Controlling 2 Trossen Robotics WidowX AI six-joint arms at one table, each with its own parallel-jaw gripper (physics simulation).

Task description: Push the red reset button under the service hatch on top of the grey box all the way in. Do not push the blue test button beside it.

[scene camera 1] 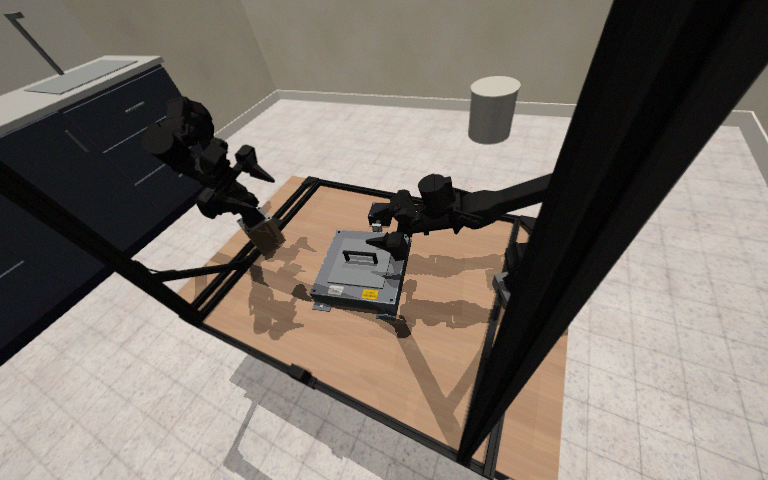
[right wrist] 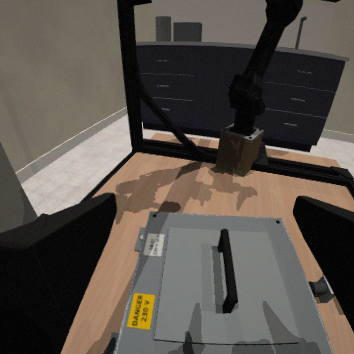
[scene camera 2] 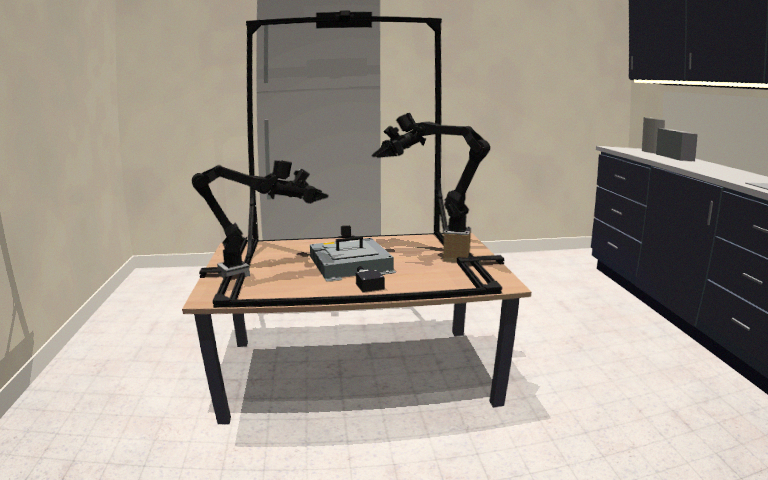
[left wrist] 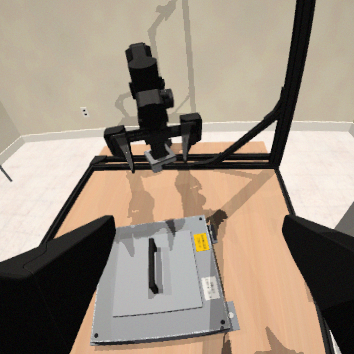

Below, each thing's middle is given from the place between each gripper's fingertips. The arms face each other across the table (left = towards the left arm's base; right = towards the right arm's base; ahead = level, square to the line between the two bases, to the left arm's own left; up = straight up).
I see the service hatch (scene camera 1: pixel 358 263) 200 mm below my right hand, 90 mm to the left of it and 40 mm ahead of it. From my right hand the other things lie so: grey box (scene camera 1: pixel 385 301): 250 mm below, 100 mm ahead, 80 mm to the left.
Now: the service hatch 100 mm ahead of my left hand, 120 mm to the right of it and 330 mm below it. Round my left hand: grey box 160 mm ahead, 130 mm to the right, 380 mm below.
